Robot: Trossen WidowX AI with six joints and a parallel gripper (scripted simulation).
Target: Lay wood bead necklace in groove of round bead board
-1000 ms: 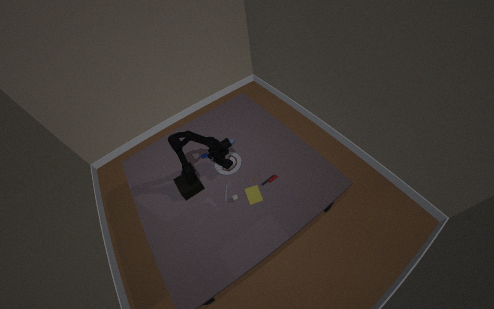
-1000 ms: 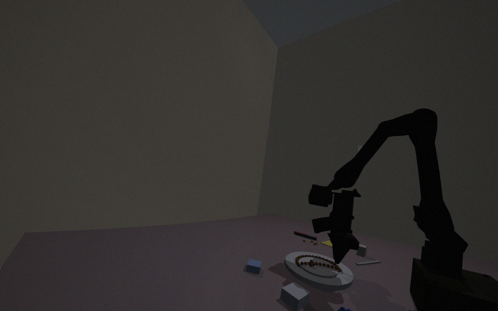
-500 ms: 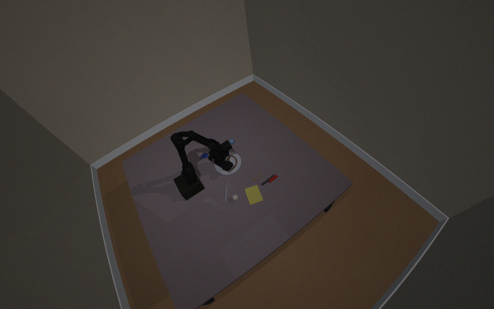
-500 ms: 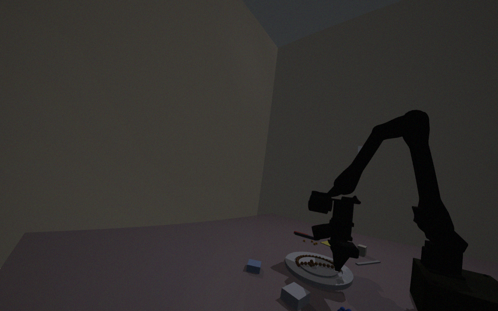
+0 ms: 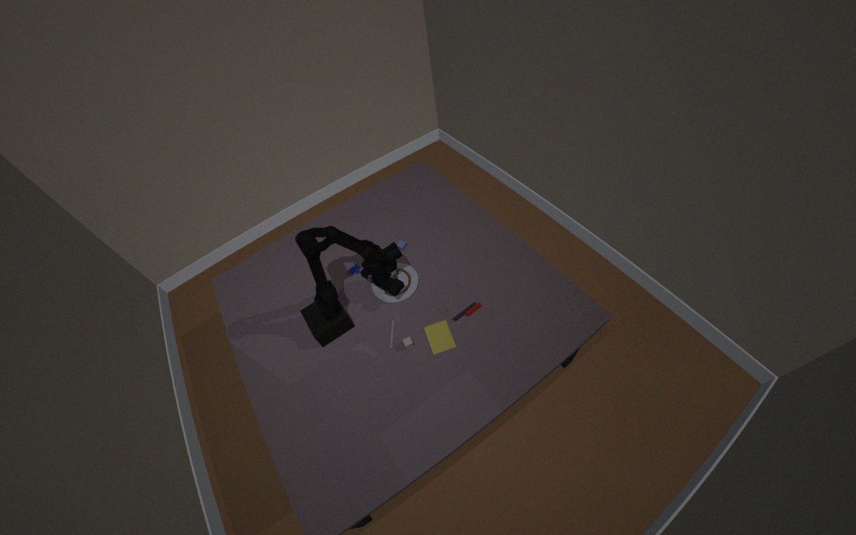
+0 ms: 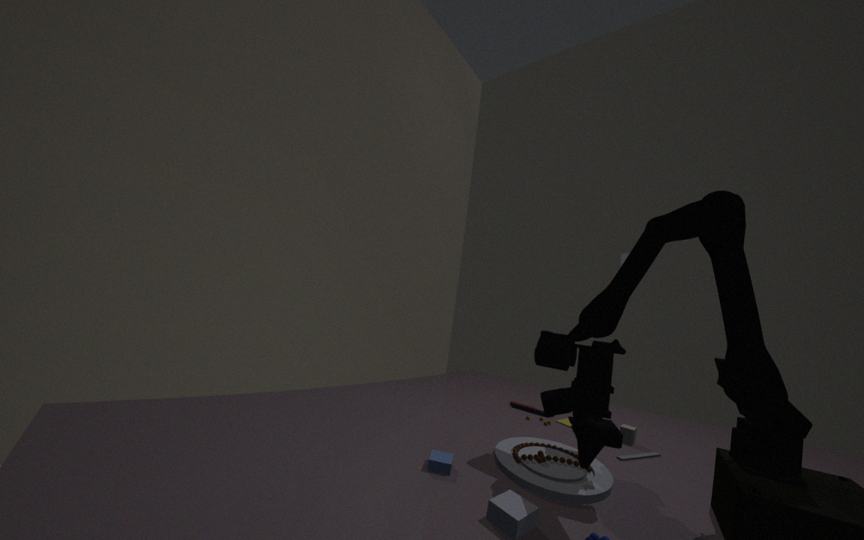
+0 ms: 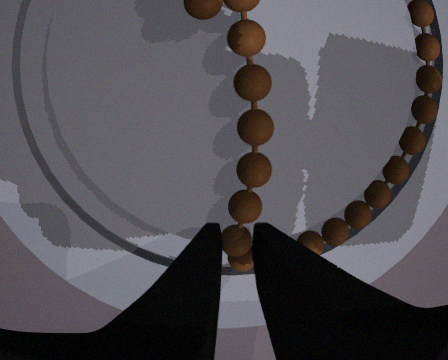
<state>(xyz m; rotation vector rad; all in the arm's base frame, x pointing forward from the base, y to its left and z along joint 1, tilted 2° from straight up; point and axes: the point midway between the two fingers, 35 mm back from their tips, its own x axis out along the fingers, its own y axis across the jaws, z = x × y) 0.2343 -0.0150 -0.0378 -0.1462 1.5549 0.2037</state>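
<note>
Right now my gripper tip is 50 mm short of the round bead board, 10 mm to the right of it and 10 mm above it. From my gripper tip the other things lie so: grey block 200 mm to the left, 60 mm ahead; then blue block 200 mm ahead, 150 mm to the left, 10 mm below; then thin stick 170 mm to the right, 100 mm behind, 10 mm below.
</note>
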